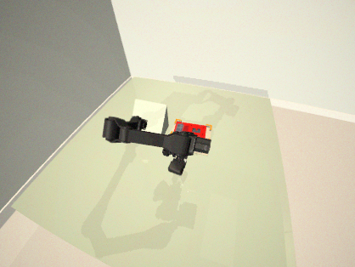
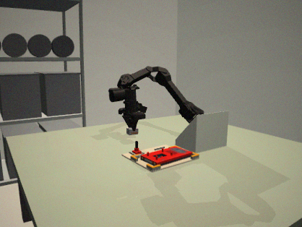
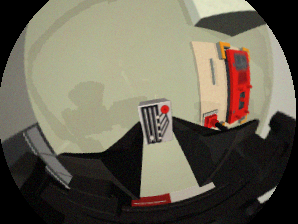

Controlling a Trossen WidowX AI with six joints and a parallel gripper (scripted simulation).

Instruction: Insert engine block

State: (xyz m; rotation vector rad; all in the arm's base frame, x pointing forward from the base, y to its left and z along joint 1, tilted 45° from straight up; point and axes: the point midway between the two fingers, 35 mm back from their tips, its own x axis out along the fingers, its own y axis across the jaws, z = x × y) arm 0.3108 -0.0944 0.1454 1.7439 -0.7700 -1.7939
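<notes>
Right now the black upright peg is 60 mm ahead of my gripper tip, 150 mm to the left of it and 40 mm below it. Round my gripper tip: grey engine block: 10 mm below.
</notes>
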